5 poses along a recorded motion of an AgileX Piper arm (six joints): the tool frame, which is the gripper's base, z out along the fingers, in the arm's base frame.
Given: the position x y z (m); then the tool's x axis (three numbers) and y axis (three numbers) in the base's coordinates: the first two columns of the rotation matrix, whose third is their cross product.
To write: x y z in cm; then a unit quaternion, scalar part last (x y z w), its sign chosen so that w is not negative. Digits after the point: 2 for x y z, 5 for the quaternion.
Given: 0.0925 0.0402 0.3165 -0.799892 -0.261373 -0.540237 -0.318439 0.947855 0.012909
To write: 9.25 4.02 31.65 -0.15302 0.94725 0.05154 0.27683
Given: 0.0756 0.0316 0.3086 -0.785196 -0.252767 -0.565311 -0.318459 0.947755 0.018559
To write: 7.56 3.16 30.86 -0.15143 0.94308 0.05651 0.29064
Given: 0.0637 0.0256 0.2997 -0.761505 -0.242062 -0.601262 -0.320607 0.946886 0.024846
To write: 6.37 2.56 29.97 -0.15023 0.93636 0.06315 0.31093
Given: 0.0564 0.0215 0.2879 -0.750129 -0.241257 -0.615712 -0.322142 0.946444 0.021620
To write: 5.64 2.15 28.79 -0.15091 0.93331 0.06327 0.31963
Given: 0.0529 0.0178 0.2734 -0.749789 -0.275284 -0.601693 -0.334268 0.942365 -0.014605
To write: 5.29 1.78 27.34 -0.16313 0.93418 0.04699 0.31384
